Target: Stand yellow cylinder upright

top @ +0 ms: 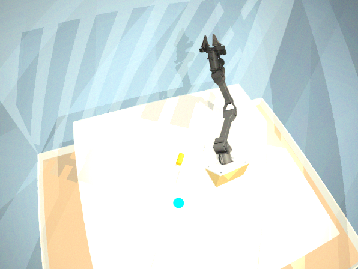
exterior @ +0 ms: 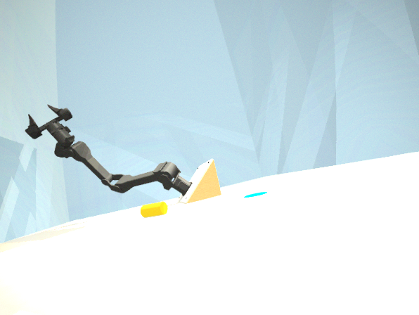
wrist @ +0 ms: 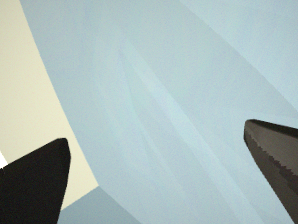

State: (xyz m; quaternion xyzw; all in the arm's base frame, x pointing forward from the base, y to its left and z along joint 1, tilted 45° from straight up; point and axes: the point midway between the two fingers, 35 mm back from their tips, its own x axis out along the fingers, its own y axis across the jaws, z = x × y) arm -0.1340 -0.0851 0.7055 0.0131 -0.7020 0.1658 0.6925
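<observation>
My gripper tip is 340 mm short of the yellow cylinder, 450 mm to the right of it and 510 mm above it. From my gripper tip the other things lie so: cyan circle (440 mm ahead, 700 mm to the left, 520 mm below).
</observation>
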